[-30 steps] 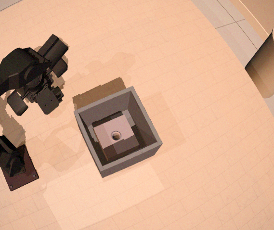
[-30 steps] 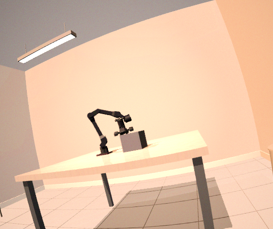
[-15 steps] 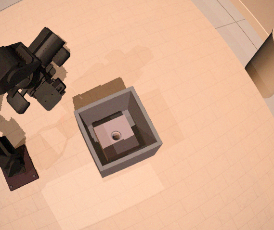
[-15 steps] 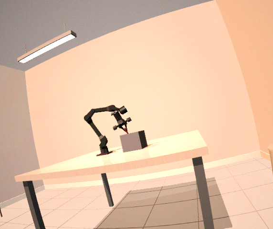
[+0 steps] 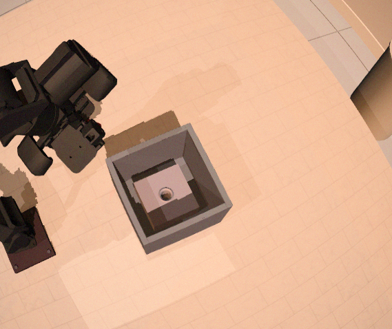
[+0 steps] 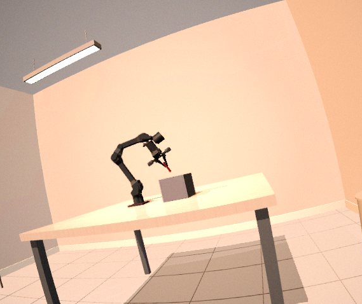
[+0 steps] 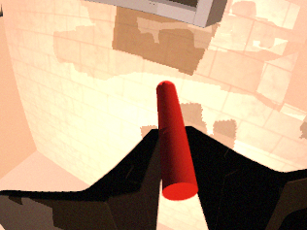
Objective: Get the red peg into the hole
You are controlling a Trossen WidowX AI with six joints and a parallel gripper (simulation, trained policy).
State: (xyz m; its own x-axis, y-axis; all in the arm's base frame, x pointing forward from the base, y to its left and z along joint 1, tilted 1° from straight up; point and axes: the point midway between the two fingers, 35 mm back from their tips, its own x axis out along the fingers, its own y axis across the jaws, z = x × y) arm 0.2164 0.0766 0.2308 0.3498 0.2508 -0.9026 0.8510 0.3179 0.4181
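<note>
Now: the plate 100 mm ahead of my gripper tip, 120 mm to the right of it and 160 mm below it. The rest, counted from my gripper tip: red peg: right at my gripper tip.
</note>
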